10 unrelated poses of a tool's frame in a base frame.
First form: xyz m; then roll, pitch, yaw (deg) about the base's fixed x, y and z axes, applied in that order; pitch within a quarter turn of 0, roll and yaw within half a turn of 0.
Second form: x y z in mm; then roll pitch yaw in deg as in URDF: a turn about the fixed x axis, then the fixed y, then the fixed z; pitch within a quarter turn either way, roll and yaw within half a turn. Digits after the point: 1 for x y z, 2 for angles.
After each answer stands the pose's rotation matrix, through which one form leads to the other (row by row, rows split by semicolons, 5 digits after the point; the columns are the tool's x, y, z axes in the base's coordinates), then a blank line. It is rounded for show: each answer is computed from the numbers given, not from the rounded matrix.
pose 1, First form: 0.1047 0.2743 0.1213 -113.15 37.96 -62.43
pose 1, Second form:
104.7 274.3 121.3 -113.15 37.96 -62.43
0.36492 -0.61027 0.70314; -0.69891 0.31940 0.63993; -0.61511 -0.72495 -0.30997

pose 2, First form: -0.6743 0.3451 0.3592 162.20 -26.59 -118.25
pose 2, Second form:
-674.3 345.1 359.2 162.20 -26.59 -118.25
-0.42326 -0.77396 -0.47100; -0.78772 0.57119 -0.23072; 0.44760 0.27336 -0.85142

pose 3, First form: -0.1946 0.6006 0.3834 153.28 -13.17 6.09
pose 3, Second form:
-194.6 600.6 383.4 153.28 -13.17 6.09
0.96820 -0.00710 0.25006; 0.10330 -0.89904 -0.42550; 0.22784 0.43780 -0.86972

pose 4, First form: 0.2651 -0.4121 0.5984 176.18 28.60 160.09
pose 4, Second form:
265.1 -412.1 598.4 176.18 28.60 160.09
-0.82550 0.30980 0.47177; 0.29899 0.94900 -0.10001; -0.47869 0.05849 -0.87603

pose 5, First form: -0.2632 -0.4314 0.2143 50.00 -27.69 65.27
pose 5, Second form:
-263.2 -431.4 214.3 50.00 -27.69 65.27
0.37043 -0.73276 0.57083; 0.80427 -0.05442 -0.59177; 0.46469 0.67831 0.56917

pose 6, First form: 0.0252 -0.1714 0.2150 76.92 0.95 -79.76
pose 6, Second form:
25.2 -171.4 215.0 76.92 0.95 -79.76
0.17775 0.22558 -0.95787; -0.98394 0.02434 -0.17685; -0.01658 0.97392 0.22628

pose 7, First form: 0.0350 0.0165 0.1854 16.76 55.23 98.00
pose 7, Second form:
35.0 16.5 185.4 16.76 55.23 98.00
-0.07937 -0.98117 0.17609; 0.56473 0.10131 0.81903; -0.82145 0.16445 0.54606

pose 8, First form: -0.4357 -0.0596 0.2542 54.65 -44.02 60.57
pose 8, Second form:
-435.7 -59.6 254.2 54.65 -44.02 60.57
0.35334 -0.78241 0.51283; 0.62630 -0.20936 -0.75094; 0.69491 0.58652 0.41605

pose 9, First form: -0.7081 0.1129 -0.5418 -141.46 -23.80 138.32
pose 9, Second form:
-708.1 112.9 -541.8 -141.46 -23.80 138.32
-0.68336 0.33233 -0.65006; 0.60842 0.75138 -0.25545; 0.40355 -0.57008 -0.71566

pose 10, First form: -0.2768 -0.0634 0.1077 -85.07 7.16 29.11
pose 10, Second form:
-276.8 -63.4 107.7 -85.07 7.16 29.11
0.86687 -0.15030 -0.47533; 0.48269 0.01467 0.87567; -0.12464 -0.98853 0.08527

